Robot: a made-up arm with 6 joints. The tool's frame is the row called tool. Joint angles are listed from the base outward. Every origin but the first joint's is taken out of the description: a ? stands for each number. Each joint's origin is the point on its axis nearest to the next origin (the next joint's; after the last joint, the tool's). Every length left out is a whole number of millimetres.
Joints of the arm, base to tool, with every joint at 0 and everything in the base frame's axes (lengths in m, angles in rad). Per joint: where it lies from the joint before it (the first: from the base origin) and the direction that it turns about. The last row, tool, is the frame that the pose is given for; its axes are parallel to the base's.
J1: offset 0 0.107 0.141 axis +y
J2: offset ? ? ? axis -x
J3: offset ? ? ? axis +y
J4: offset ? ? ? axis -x
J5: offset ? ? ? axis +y
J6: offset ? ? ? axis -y
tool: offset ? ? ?
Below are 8 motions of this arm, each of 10 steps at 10 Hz.
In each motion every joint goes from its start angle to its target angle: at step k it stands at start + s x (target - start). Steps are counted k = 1, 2, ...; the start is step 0. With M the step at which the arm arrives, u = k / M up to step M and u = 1 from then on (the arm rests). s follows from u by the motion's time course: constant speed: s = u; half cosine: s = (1 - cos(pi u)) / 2; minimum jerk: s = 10 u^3 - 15 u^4 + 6 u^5.
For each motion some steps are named. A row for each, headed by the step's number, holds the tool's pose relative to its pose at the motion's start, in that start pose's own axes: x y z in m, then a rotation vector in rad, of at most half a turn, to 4 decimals.
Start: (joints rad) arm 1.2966 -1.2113 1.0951 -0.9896 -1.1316 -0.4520
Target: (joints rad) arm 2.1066 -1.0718 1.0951 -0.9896 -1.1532 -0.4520
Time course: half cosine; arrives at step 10
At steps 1, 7, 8, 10:
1: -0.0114 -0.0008 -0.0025 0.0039 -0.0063 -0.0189
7: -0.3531 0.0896 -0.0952 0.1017 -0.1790 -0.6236
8: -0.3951 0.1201 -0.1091 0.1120 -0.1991 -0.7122
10: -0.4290 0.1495 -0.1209 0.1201 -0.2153 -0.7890

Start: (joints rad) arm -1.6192 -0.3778 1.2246 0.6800 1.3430 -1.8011
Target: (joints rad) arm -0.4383 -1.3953 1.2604 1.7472 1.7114 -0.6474
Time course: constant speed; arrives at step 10
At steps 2, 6, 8, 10:
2: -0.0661 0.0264 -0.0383 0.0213 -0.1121 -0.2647
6: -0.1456 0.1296 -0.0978 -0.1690 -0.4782 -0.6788
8: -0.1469 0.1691 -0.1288 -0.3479 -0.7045 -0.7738
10: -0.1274 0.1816 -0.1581 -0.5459 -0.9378 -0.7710

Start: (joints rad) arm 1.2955 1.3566 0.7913 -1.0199 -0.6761 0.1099
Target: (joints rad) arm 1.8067 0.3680 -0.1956 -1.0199 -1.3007 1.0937
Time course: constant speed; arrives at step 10
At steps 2, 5, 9, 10:
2: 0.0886 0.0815 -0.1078 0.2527 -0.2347 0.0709
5: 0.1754 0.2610 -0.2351 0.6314 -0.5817 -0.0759
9: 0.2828 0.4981 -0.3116 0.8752 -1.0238 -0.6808
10: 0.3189 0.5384 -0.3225 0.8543 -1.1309 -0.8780

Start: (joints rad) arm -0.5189 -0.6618 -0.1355 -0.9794 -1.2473 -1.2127
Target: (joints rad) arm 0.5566 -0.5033 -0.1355 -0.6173 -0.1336 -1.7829
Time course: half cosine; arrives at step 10
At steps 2, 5, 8, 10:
2: -0.0210 -0.0130 0.0249 -0.0533 0.1581 -0.1038
5: -0.1082 -0.0524 0.1039 -0.0766 0.8578 -0.6222
8: -0.2190 -0.0795 0.1385 0.2874 1.5339 -1.1755
10: -0.2527 -0.0809 0.1417 0.4391 1.6764 -1.2950

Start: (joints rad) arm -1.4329 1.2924 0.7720 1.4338 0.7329 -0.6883
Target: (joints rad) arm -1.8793 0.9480 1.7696 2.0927 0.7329 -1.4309
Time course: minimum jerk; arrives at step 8
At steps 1, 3, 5, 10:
1: 0.0013 0.0055 0.0055 -0.0139 0.0148 0.0002
3: 0.0096 0.1072 0.0854 -0.2360 0.2111 -0.0190
5: -0.0566 0.3095 0.1669 -0.5587 0.3659 -0.1513
10: -0.1515 0.4172 0.1718 -0.6719 0.3591 -0.2801

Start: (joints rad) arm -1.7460 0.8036 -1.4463 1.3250 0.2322 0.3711
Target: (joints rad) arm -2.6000 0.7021 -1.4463 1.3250 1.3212 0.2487
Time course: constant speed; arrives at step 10
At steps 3, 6, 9, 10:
3: -0.1202 -0.0927 0.1269 -0.1693 0.3685 -0.1965
6: -0.2427 -0.1323 0.2722 -0.2600 0.7215 -0.4590
9: -0.3580 -0.1202 0.4205 -0.2555 1.0444 -0.7713
10: -0.3936 -0.1059 0.4683 -0.2299 1.1424 -0.8830

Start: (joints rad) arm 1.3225 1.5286 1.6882 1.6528 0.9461 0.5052
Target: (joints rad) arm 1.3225 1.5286 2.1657 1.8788 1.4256 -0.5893
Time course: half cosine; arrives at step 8
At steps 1, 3, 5, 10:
1: 0.0029 0.0040 0.0115 -0.0159 0.0583 0.0122
3: 0.0298 0.0409 0.0887 -0.1478 0.4676 0.0701
5: 0.0760 0.1167 0.1735 -0.3737 1.0232 0.0537
10: 0.1078 0.1887 0.2143 -0.5657 1.4432 -0.0558

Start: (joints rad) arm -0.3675 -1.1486 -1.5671 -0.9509 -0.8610 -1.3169
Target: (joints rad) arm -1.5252 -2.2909 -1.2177 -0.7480 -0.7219 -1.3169
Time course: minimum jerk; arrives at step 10
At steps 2, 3, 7, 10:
2: -0.0332 -0.0343 0.0081 0.0610 -0.0479 -0.0077
3: -0.0909 -0.1036 0.0017 0.1820 -0.1246 -0.0238
7: -0.2445 -0.3941 -0.5988 1.1766 -0.2450 -0.1235
10: -0.2306 -0.3368 -0.8149 1.4445 -0.1688 -0.1309

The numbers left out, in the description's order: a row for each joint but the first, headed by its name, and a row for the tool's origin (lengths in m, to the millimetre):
J2: -0.162 0 -0.102
J3: 0 -0.022 0.393
J4: 0.339 0 -0.125
J5: 0 -0.441 0.017
J6: 0.105 0 -0.102
tool: -0.102 0 0.031

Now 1 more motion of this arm.
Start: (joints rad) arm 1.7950 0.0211 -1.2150 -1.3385 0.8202 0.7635
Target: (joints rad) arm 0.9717 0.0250 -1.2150 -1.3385 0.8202 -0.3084
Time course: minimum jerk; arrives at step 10
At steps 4, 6, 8, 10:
4: 0.0796 0.1286 0.0681 -0.0629 0.2775 0.2470
6: 0.1293 0.3071 0.1405 -0.2389 0.5819 0.4999
8: 0.1299 0.4473 0.1839 -0.4274 0.7794 0.6449
10: 0.1256 0.4794 0.1923 -0.4762 0.8205 0.6720

